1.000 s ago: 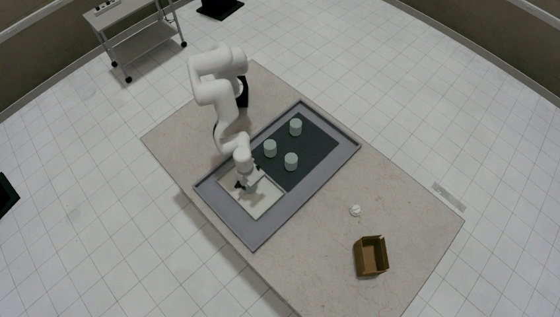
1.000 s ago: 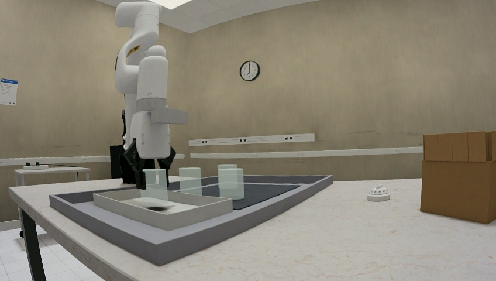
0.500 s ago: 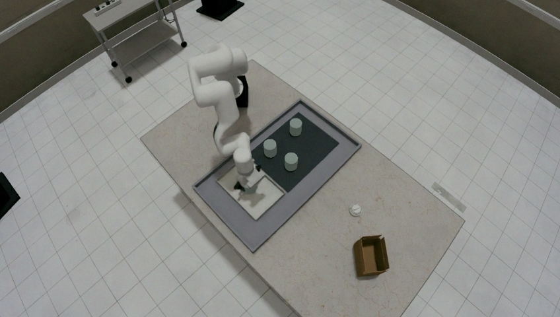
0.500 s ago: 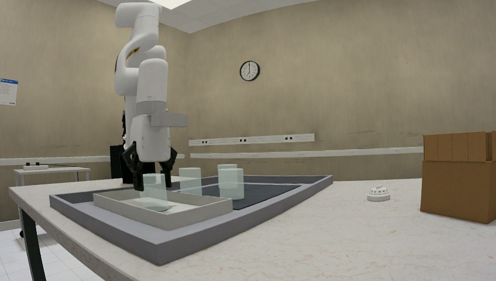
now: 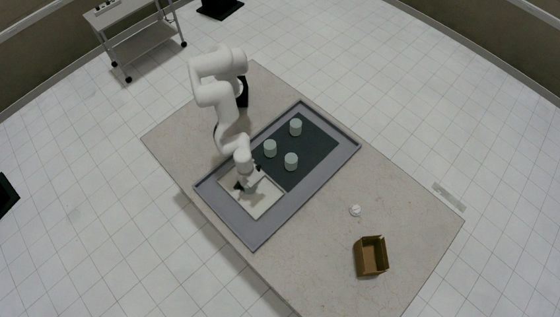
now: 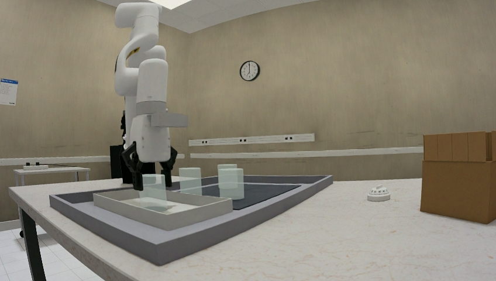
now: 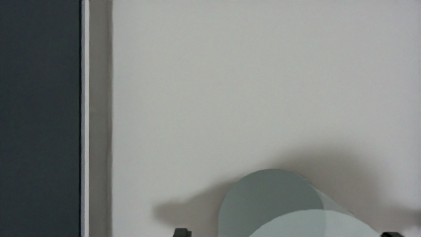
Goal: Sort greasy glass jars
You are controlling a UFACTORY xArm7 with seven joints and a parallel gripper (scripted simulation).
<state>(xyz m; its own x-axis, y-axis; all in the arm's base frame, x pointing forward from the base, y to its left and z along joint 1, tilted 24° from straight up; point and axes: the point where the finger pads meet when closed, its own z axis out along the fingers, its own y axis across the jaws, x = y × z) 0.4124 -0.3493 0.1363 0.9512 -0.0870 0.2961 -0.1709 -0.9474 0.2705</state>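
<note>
Now: hand 5 cm above the white tray. From my hand the other things lie so: dark drying mat (31 cm to the left, 6 cm below, 6 cm ahead); white knob (50 cm ahead, 20 cm to the left, 5 cm below); grey base (18 cm to the left, 6 cm below, 6 cm ahead).
</note>
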